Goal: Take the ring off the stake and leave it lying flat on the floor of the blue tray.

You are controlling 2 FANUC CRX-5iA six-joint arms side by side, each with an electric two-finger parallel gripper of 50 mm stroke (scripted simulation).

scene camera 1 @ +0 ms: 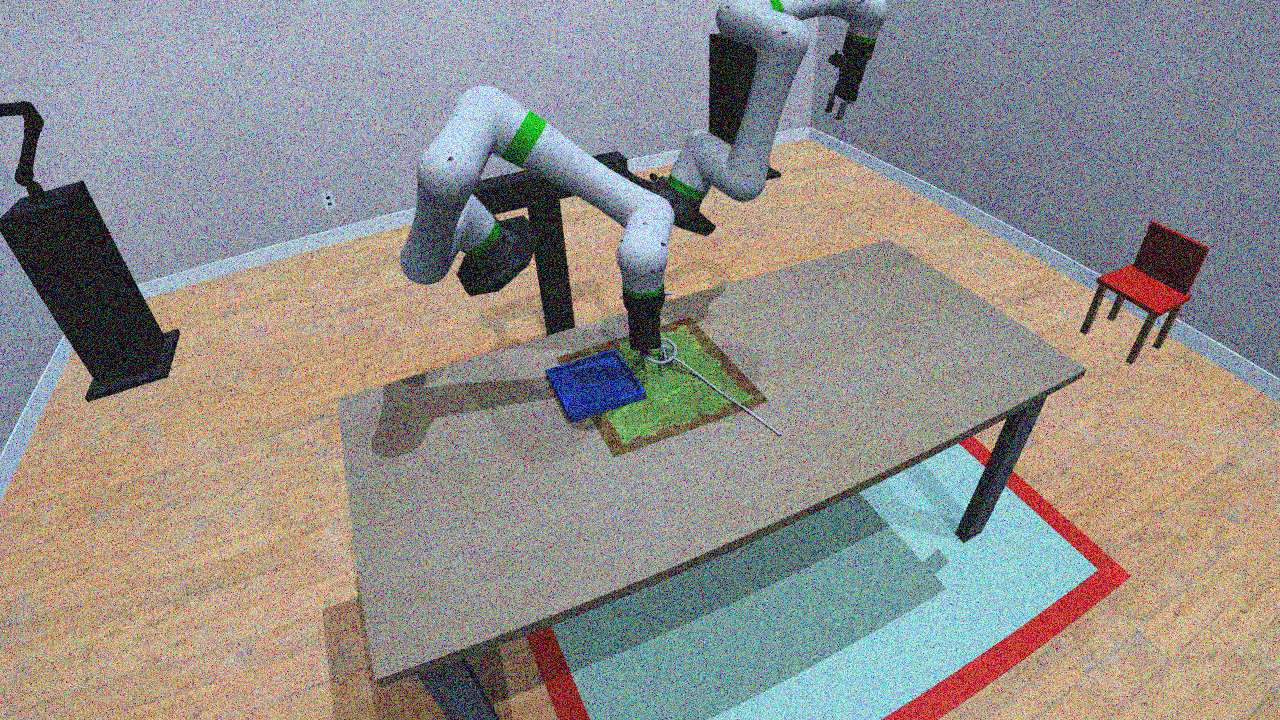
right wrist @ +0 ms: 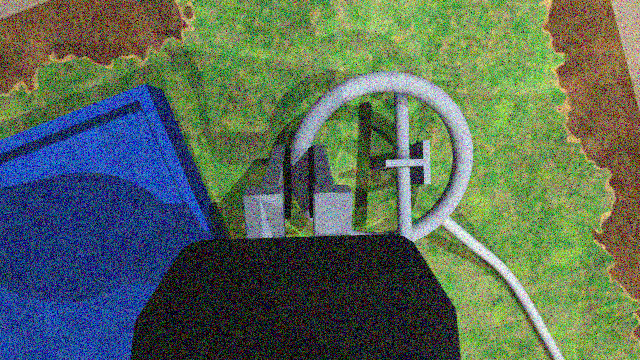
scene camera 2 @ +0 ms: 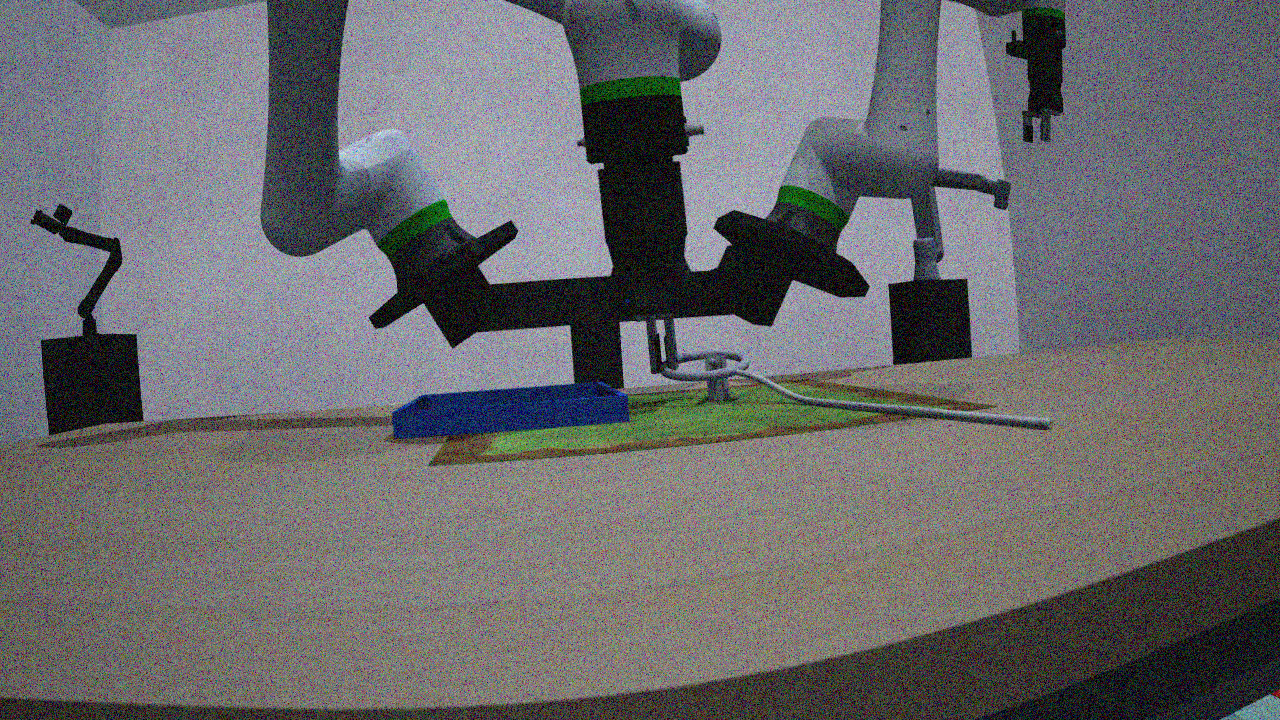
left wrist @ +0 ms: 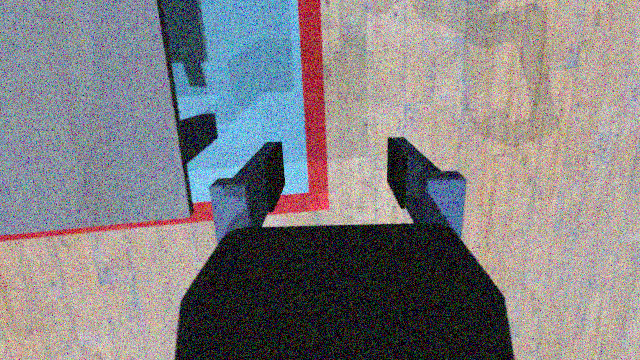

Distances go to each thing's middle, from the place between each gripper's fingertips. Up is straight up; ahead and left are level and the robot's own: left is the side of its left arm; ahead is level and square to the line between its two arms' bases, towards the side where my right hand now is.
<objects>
I see the blue tray (scene camera 2: pixel 567 405) 30 mm ahead of my right hand, 150 mm to the right of it and 40 mm below it.
My left hand (scene camera 2: pixel 1036 141) is 1040 mm to the left of the blue tray, 440 mm short of it and 420 mm above it.
</objects>
